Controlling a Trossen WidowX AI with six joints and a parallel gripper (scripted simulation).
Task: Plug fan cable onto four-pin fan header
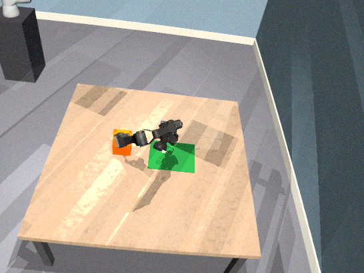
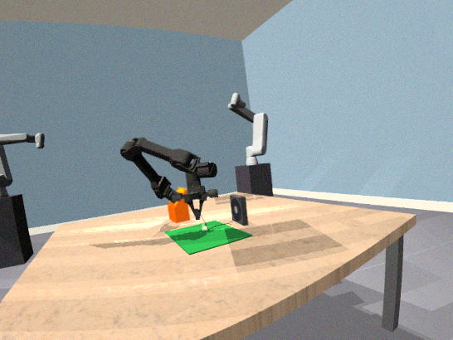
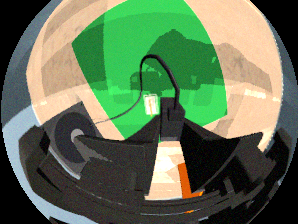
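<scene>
Right now the green board is 6 cm ahead of my gripper tip and 8 cm below it. Also, from my gripper tip: black fan: 2 cm ahead, 17 cm to the left, 1 cm below; dark cable plug: 1 cm ahead, 1 cm above.
</scene>
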